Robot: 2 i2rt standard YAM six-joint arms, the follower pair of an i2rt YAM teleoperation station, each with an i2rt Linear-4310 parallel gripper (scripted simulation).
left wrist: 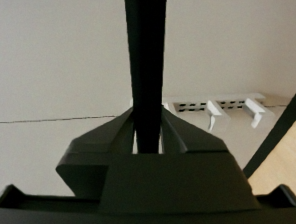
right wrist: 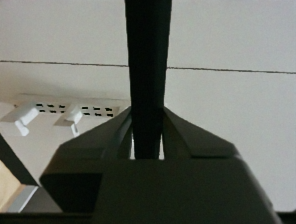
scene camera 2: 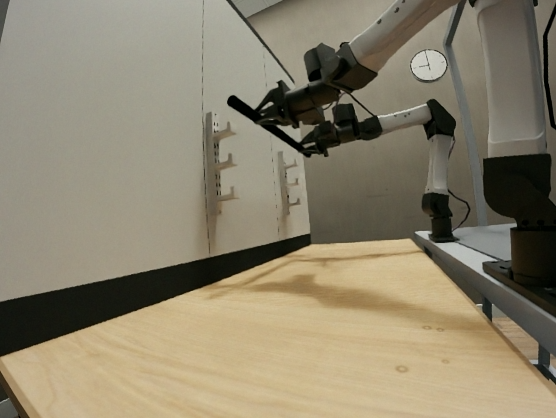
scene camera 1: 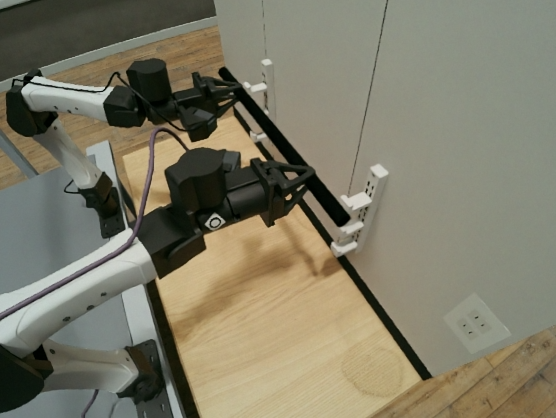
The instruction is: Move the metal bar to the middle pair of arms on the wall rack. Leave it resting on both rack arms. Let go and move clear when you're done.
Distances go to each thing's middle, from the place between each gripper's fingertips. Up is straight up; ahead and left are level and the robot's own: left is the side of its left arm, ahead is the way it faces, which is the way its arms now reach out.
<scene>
Right now the black metal bar (scene camera 1: 290, 154) is 15 cm to the left of my right hand (scene camera 1: 313, 175).
My left hand is 150 mm to the left of the black metal bar.
</scene>
